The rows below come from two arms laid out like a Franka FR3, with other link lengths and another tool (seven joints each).
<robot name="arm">
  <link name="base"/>
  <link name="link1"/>
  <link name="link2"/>
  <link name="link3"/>
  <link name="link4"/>
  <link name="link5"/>
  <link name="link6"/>
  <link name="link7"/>
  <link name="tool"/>
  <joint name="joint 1" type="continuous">
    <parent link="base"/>
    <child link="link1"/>
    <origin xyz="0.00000 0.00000 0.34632" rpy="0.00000 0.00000 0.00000"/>
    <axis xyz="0 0 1"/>
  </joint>
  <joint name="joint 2" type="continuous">
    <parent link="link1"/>
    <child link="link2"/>
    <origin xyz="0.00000 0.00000 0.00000" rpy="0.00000 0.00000 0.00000"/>
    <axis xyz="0 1 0"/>
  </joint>
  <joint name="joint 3" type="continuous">
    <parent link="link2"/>
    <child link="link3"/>
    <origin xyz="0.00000 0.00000 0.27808" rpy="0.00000 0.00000 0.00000"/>
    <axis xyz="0 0 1"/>
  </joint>
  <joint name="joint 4" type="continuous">
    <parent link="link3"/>
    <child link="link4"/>
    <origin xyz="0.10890 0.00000 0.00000" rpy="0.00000 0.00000 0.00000"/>
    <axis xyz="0 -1 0"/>
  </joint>
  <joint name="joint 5" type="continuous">
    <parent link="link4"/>
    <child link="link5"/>
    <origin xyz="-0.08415 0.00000 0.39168" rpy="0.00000 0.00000 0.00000"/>
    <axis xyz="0 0 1"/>
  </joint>
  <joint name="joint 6" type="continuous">
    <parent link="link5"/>
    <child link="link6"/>
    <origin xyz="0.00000 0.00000 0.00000" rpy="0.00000 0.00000 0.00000"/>
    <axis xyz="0 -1 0"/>
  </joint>
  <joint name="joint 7" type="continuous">
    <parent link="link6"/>
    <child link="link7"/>
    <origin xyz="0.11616 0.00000 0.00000" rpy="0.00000 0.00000 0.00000"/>
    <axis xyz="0 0 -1"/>
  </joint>
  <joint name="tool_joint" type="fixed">
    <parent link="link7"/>
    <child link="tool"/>
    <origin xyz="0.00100 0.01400 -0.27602" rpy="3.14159 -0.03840 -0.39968"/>
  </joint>
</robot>
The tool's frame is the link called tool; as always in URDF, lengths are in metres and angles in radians. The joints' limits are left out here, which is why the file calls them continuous.
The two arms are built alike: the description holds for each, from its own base.
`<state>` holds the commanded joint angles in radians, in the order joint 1, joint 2, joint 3, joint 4, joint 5, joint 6, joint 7, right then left.
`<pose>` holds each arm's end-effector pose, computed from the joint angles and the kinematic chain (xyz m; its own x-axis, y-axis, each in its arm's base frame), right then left.
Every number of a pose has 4 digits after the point.
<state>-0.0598 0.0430 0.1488 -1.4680 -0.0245 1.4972 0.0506 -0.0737 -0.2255 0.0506 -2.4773 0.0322 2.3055 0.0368</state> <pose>0.6177 0.0614 0.4493 0.9346 -0.3541 0.0343 -0.3550 -0.9346 0.0221 0.5341 0.0032 0.1912 0.8824 -0.4634 0.0809 -0.4622 -0.8861 -0.0350</pose>
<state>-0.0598 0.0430 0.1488 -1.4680 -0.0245 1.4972 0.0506 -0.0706 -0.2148 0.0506 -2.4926 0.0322 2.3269 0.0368</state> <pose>0.6177 0.0614 0.4493 0.9346 -0.3541 0.0343 -0.3550 -0.9346 0.0221 0.5312 0.0048 0.1809 0.8840 -0.4611 0.0767 -0.4600 -0.8873 -0.0330</pose>
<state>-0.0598 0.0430 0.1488 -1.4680 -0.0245 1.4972 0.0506 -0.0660 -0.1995 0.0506 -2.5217 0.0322 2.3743 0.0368</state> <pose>0.6177 0.0614 0.4493 0.9346 -0.3541 0.0343 -0.3550 -0.9346 0.0221 0.5277 0.0069 0.1651 0.8855 -0.4579 0.0795 -0.4566 -0.8890 -0.0341</pose>
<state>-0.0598 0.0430 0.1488 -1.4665 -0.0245 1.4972 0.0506 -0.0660 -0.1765 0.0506 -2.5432 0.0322 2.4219 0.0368</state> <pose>0.6180 0.0614 0.4501 0.9345 -0.3541 0.0356 -0.3550 -0.9346 0.0214 0.5258 0.0067 0.1492 0.8848 -0.4586 0.0823 -0.4573 -0.8886 -0.0356</pose>
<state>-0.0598 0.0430 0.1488 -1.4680 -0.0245 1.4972 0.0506 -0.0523 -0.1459 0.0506 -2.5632 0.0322 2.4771 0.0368</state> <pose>0.6177 0.0614 0.4493 0.9346 -0.3541 0.0343 -0.3550 -0.9346 0.0221 0.5242 0.0137 0.1313 0.8902 -0.4473 0.0863 -0.4457 -0.8944 -0.0378</pose>
